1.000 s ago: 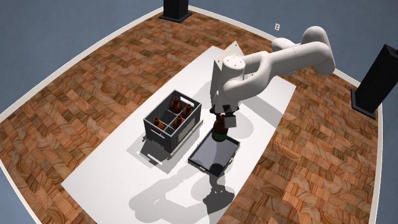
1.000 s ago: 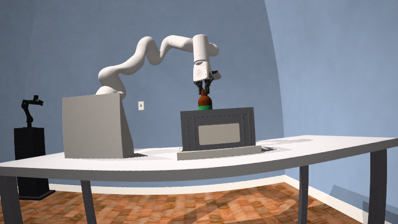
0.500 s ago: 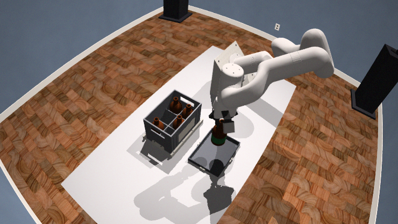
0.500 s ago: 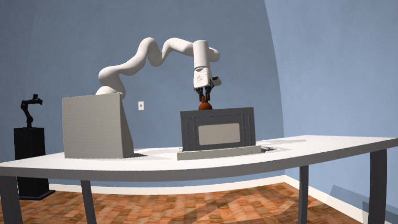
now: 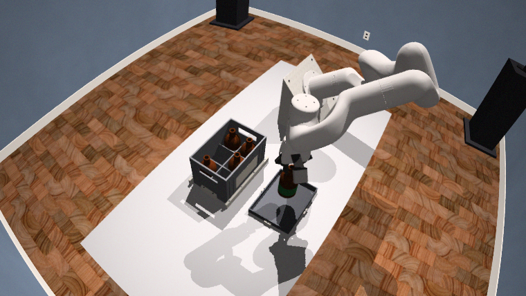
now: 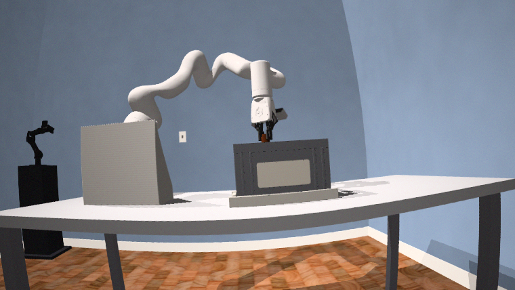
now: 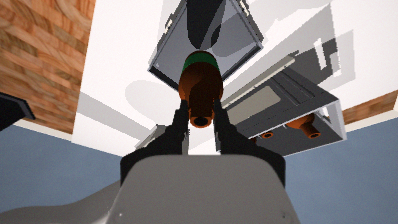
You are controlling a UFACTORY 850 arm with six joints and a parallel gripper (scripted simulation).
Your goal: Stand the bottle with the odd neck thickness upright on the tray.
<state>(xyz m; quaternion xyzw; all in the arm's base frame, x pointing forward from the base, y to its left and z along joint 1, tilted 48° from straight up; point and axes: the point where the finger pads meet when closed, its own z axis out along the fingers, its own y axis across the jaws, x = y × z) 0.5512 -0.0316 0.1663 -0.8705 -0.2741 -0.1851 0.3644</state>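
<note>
My hand is 70 mm above the bottle. Also, from my hand: dark grey crate: 270 mm to the right, 150 mm below, 20 mm behind; dark tray: 220 mm below.
</note>
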